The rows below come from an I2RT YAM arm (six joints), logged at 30 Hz.
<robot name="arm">
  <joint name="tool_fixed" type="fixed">
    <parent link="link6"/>
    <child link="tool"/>
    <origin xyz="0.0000 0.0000 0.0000" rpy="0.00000 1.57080 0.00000"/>
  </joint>
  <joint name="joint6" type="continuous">
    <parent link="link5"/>
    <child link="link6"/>
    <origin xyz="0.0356 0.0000 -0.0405"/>
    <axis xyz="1 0 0"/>
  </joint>
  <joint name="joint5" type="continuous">
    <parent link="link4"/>
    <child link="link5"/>
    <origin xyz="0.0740 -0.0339 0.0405"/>
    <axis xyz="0 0 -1"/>
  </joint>
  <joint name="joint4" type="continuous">
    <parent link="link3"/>
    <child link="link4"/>
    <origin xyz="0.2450 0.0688 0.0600"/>
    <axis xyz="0 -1 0"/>
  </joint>
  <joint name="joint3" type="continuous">
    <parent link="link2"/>
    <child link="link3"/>
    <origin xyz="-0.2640 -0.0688 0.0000"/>
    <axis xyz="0 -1 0"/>
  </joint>
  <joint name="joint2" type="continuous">
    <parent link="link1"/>
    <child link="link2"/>
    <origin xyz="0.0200 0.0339 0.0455"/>
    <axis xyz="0 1 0"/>
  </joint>
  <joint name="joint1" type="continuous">
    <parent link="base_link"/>
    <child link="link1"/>
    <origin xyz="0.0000 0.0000 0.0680"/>
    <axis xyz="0 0 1"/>
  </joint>
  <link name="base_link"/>
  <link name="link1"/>
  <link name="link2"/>
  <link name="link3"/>
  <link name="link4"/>
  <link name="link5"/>
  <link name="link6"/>
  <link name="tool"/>
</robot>
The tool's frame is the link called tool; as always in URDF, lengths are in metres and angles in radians. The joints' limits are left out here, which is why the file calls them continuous.
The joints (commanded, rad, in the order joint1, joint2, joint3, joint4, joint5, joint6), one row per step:
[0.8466, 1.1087, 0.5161, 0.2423, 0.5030, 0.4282]
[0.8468, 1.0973, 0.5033, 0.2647, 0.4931, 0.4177]
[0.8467, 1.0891, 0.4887, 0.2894, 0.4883, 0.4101]
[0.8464, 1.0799, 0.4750, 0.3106, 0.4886, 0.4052]
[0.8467, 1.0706, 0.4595, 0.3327, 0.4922, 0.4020]
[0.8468, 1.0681, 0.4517, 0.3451, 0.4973, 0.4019]
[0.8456, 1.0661, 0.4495, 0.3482, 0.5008, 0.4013]
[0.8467, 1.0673, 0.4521, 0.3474, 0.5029, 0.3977]
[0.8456, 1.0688, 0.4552, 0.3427, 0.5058, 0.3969]
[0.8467, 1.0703, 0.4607, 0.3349, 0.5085, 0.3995]
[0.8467, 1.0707, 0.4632, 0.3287, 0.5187, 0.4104]
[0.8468, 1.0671, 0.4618, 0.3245, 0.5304, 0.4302]
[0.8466, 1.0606, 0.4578, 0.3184, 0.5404, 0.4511]
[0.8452, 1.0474, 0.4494, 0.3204, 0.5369, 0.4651]
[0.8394, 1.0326, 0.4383, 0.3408, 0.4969, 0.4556]
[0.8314, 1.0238, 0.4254, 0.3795, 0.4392, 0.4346]
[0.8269, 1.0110, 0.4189, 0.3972, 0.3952, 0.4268]
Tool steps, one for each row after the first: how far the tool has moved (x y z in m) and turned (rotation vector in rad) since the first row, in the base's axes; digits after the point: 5 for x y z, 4 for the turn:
[-0.00153, -0.00119, 0.00034, 0.0084, -0.0146, 0.0126]
[-0.00282, -0.00246, -0.00036, 0.0162, -0.0280, 0.0192]
[-0.00411, -0.00404, -0.00088, 0.0241, -0.0408, 0.0199]
[-0.00560, -0.00579, -0.00188, 0.0322, -0.0532, 0.0175]
[-0.00613, -0.00659, -0.00270, 0.0363, -0.0591, 0.0127]
[-0.00616, -0.00720, -0.00269, 0.0372, -0.0620, 0.0083]
[-0.00603, -0.00677, -0.00214, 0.0339, -0.0640, 0.0083]
[-0.00554, -0.00674, -0.00187, 0.0303, -0.0628, 0.0047]
[-0.00529, -0.00620, -0.00111, 0.0293, -0.0600, 0.0026]
[-0.00505, -0.00641, -0.00093, 0.0340, -0.0563, -0.0100]
[-0.00539, -0.00730, -0.00102, 0.0483, -0.0518, -0.0264]
[-0.00616, -0.00870, -0.00157, 0.0627, -0.0458, -0.0417]
[-0.00757, -0.01062, -0.00150, 0.0814, -0.0454, -0.0435]
[-0.00873, -0.01200, -0.00034, 0.0986, -0.0546, -0.0085]
[-0.00925, -0.01251, 0.00083, 0.1155, -0.0723, 0.0445]
[-0.01041, -0.01313, 0.00292, 0.1334, -0.0829, 0.0846]

